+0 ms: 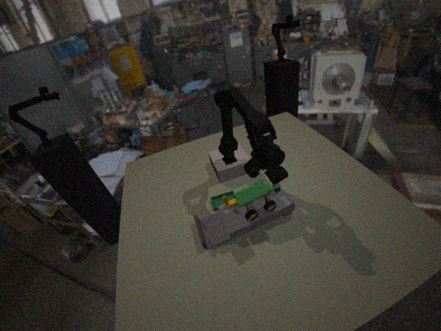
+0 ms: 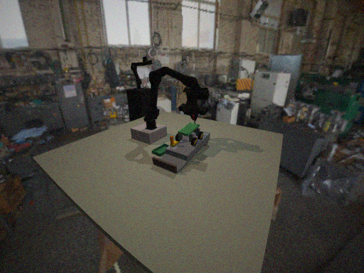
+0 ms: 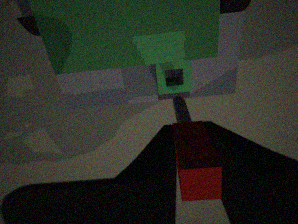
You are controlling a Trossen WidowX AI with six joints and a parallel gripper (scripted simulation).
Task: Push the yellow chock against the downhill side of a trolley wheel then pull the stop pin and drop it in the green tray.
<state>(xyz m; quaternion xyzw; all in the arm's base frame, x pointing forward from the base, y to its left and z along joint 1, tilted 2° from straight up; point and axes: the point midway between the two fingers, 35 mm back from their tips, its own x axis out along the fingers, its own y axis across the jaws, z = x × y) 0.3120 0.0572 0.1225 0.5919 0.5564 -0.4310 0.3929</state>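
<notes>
My gripper tip is 13 cm past the green tray, 19 cm to the left of it and 18 cm above it. The rest, counted from my gripper tip: red-headed stop pin right at my gripper tip; then grey ramp 1 cm ahead, 10 cm to the right, 12 cm below; then trolley 1 cm ahead, 10 cm to the right, 6 cm below.
</notes>
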